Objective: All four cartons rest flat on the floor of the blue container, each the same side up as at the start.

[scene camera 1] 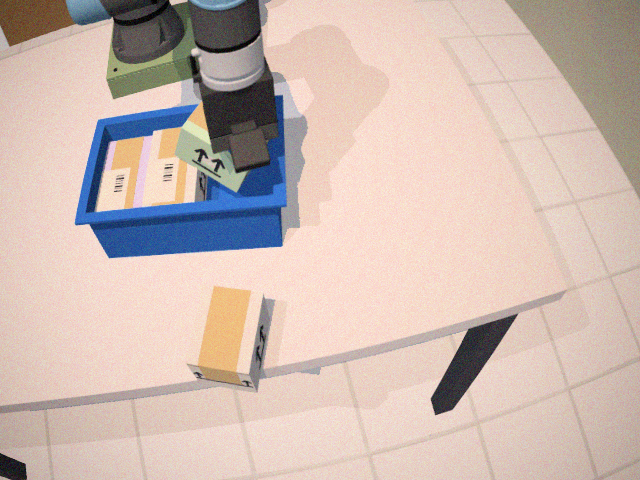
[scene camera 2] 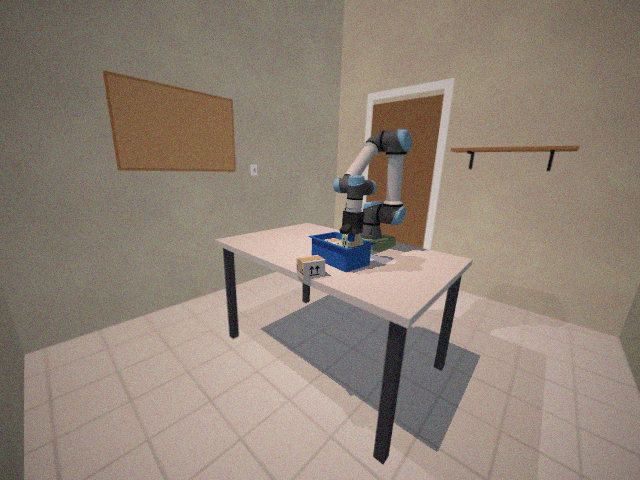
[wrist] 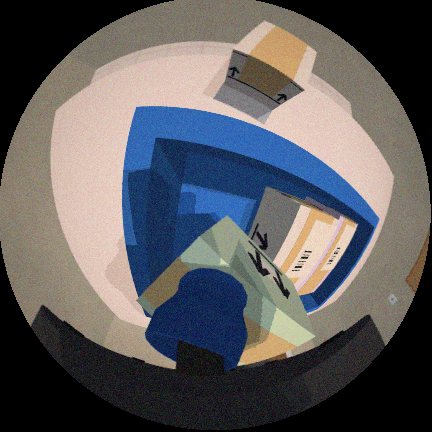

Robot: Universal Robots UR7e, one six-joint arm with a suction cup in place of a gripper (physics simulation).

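Pixels of known places: hand, tool point: (scene camera 2: 351,241) (wrist: 201,277); arm's base, link origin: (scene camera 1: 148,40) (scene camera 2: 369,236).
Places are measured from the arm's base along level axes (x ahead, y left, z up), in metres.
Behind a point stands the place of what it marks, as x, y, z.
The suction gripper (scene camera 1: 249,147) {0.420, 0.187, 0.077} (scene camera 2: 352,228) (wrist: 202,305) is over the right part of the blue container (scene camera 1: 191,233) {0.476, 0.097, -0.006} (scene camera 2: 333,256) {0.479, 0.128, -0.002} (wrist: 200,122) {0.491, 0.198, 0.063}. Its cup is against a pale green carton (scene camera 1: 211,161) {0.411, 0.139, 0.062} (scene camera 2: 344,240) {0.410, 0.135, 0.071} (wrist: 227,240) {0.434, 0.175, 0.061}, which hangs tilted, partly inside the container, beside and partly over the carton there. The cup's contact is hidden in the scene views. Two orange-and-white cartons with barcodes, one at the left (scene camera 1: 114,191) {0.409, -0.016, 0.033} (wrist: 345,245) {0.413, -0.036, 0.032} and one beside it (scene camera 1: 159,188) {0.420, 0.057, 0.034} (wrist: 310,240) {0.422, 0.074, 0.034}, sit side by side inside. A fourth carton (scene camera 1: 224,330) {0.640, 0.137, 0.023} (scene camera 2: 314,267) {0.648, 0.175, -0.005} (wrist: 277,45) stands outside, at the table's front edge, arrows on its sides.
The arm's base stands on a green block (scene camera 1: 149,80) {0.093, 0.003, -0.034} (scene camera 2: 382,242) {0.048, 0.130, -0.003} behind the container. The container's rim surrounds the tilted carton closely at the right. The table (scene camera 1: 413,206) {0.448, 0.419, -0.057} (scene camera 2: 268,253) {0.618, -0.251, -0.057} ends just at the outside carton. A wall shelf (scene camera 2: 516,149) is far off.
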